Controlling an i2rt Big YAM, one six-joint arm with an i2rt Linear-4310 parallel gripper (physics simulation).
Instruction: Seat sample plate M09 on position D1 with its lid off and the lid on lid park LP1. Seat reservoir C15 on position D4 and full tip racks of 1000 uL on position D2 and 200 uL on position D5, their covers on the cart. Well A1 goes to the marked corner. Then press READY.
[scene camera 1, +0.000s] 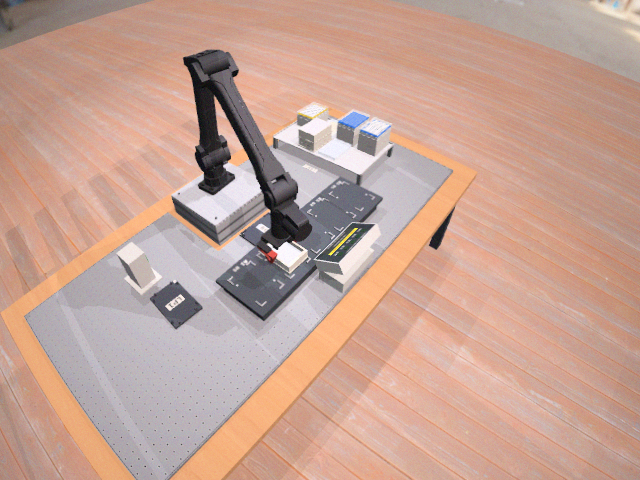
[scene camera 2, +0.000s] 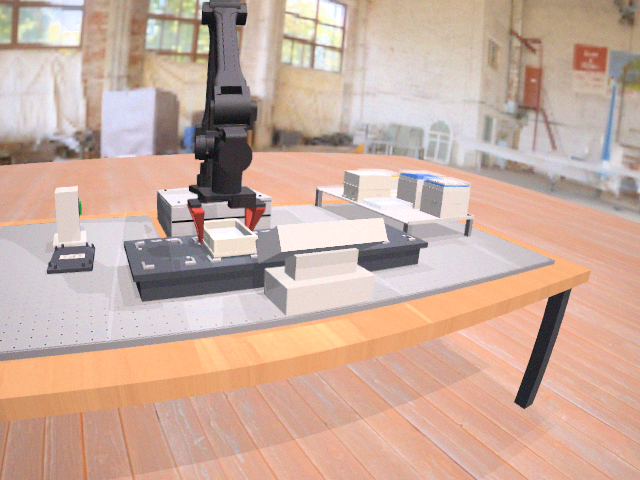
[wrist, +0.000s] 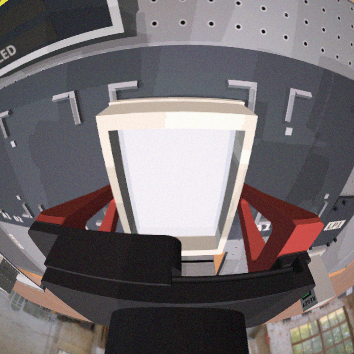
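Observation:
A cream reservoir with a pale inside sits level on the dark deck, within corner brackets. Its position label is hidden. My gripper is open, its red fingers on either side of the reservoir. The lid park LP1 bears no lid. On the cart are a blue-topped rack, a rack with blue edging, a yellow-edged rack, a cream block and a flat white piece.
A tilted display stands at the deck's front edge, close to the reservoir. An upright post with a green button stands behind LP1. The arm's base box lies behind the deck.

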